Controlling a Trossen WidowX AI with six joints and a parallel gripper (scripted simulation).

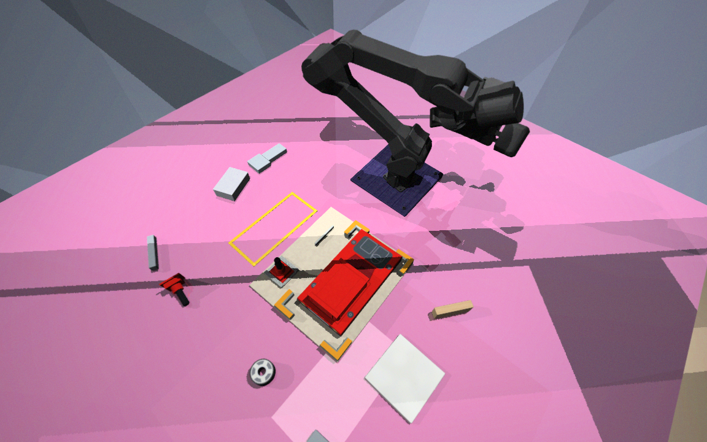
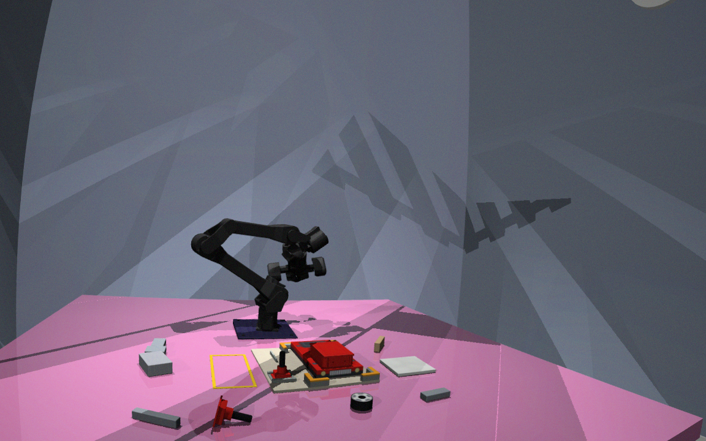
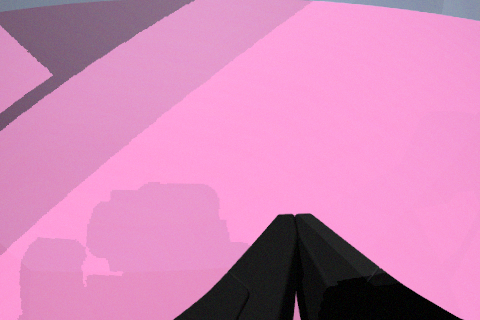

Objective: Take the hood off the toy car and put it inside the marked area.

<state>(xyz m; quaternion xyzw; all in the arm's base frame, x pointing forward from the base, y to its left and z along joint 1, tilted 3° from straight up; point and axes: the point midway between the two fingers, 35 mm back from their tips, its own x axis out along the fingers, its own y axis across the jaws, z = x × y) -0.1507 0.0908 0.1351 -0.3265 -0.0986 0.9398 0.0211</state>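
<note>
The hood lies 48 cm ahead of my gripper tip, 9 cm below it and 4 cm to the left of it. The rest, counted from my gripper tip: wooden block (33 cm ahead, 20 cm to the left, 12 cm below); white plate (48 cm ahead, 23 cm to the left, 13 cm below).
</note>
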